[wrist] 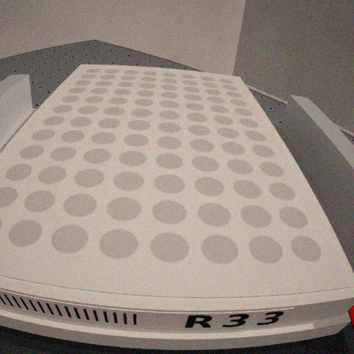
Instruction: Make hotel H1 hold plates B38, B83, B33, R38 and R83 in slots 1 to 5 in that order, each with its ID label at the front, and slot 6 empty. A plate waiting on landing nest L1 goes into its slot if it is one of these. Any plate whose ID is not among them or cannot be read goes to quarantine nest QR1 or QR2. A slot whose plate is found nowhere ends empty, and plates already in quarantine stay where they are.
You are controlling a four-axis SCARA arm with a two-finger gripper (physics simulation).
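Observation:
A white plate with rows of round grey wells (170, 185) fills most of the wrist view. Its near edge carries a barcode at the left and the ID label R33 in black, upright and readable. My gripper (156, 101) is shut on this plate, with one grey finger along its left side and the other along its right side. The plate lies level between the fingers. Its underside is hidden. Hotel H1, the landing nest and the quarantine nests cannot be made out in this view.
A dark perforated deck (95, 52) shows behind the plate, with pale walls beyond it. A thin light edge runs at the right behind the right finger. A small red part (351, 316) shows at the lower right border. The area below the plate's front is dark.

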